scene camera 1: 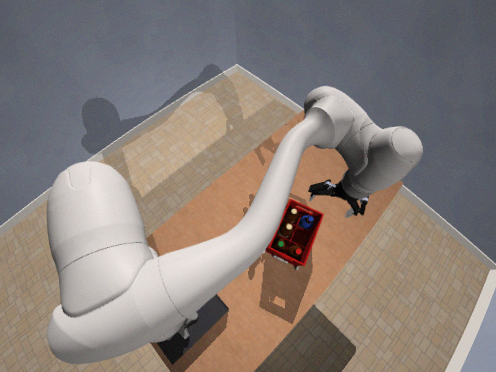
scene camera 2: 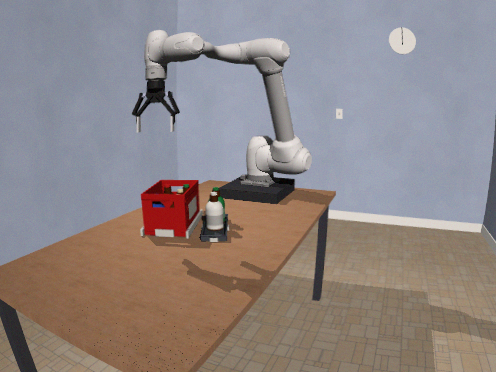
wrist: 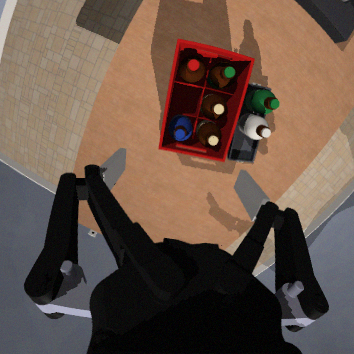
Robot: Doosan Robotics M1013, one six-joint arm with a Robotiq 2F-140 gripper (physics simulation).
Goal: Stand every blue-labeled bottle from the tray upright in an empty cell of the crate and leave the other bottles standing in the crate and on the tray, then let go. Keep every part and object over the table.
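Pixels of known places: gripper, fingertip midpoint: (scene camera 1: 328, 206) (scene camera 2: 155, 131) (wrist: 182, 168); arm's base, link origin: (scene camera 2: 260, 182).
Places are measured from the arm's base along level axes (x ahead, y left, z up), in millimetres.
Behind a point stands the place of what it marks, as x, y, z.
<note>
The blue bottle (scene camera 1: 307, 221) @(789, -73, 81) (scene camera 2: 159, 204) @(811, -53, 60) (wrist: 180, 128) @(793, -81, 99) stands in a corner cell of the red crate (scene camera 1: 314, 240) @(735, -158, 111) (scene camera 2: 165, 220) @(828, -10, 3) (wrist: 169, 95) @(740, -152, 111). Beside it in the crate stand a red-capped bottle (scene camera 1: 298, 251) @(646, -150, 99) (wrist: 192, 71) @(660, -141, 89), a green-capped bottle (scene camera 1: 281, 244) @(605, -74, 99) (wrist: 221, 76) @(622, -75, 74) and two cream-capped brown bottles; one cell between the blue and red-capped bottles is empty. The dark tray (scene camera 2: 214, 237) @(775, 192, -47) (wrist: 243, 149) @(738, 177, -58) holds a green bottle (scene camera 2: 221, 205) (wrist: 260, 100) and a white bottle (scene camera 2: 215, 215) @(684, 139, 9) (wrist: 254, 126) @(661, 94, 57), both upright. My gripper (scene camera 1: 330, 206) @(788, -79, 355) (scene camera 2: 155, 125) @(788, -79, 355) (wrist: 182, 168) @(788, -79, 355) is open and empty, high above the crate's level and off to its side.
The wooden table (scene camera 1: 235, 280) @(323, -66, -64) (scene camera 2: 125, 280) @(1206, 139, -64) (wrist: 150, 200) @(1158, 17, -64) carries the crate and tray, which stand close side by side. The arm's black base (scene camera 1: 212, 320) @(130, -143, -4) (scene camera 2: 265, 191) @(169, 115, -6) is at the far end. The arm hides the tray in scene camera 1.
</note>
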